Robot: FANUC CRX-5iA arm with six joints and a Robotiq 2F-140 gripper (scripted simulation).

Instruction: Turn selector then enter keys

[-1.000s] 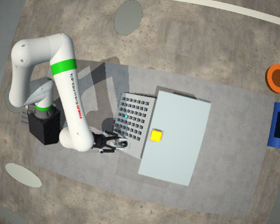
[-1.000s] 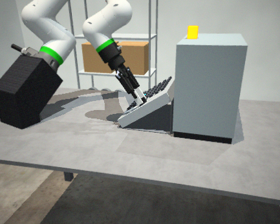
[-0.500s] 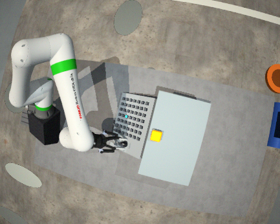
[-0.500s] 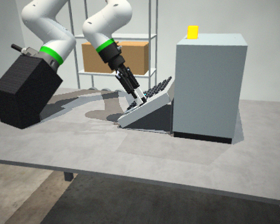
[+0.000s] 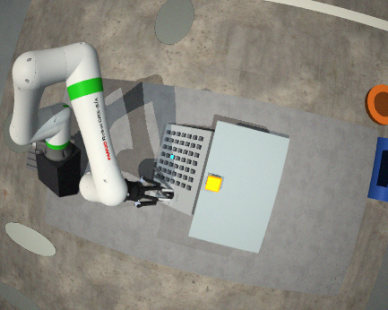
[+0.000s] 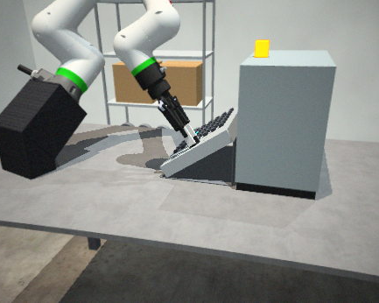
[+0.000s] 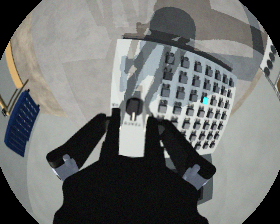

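My gripper is now 20 mm short of the black selector knob and 20 mm above it. Round my hand: sloped keypad panel: 50 mm ahead, 110 mm to the left, 70 mm below.
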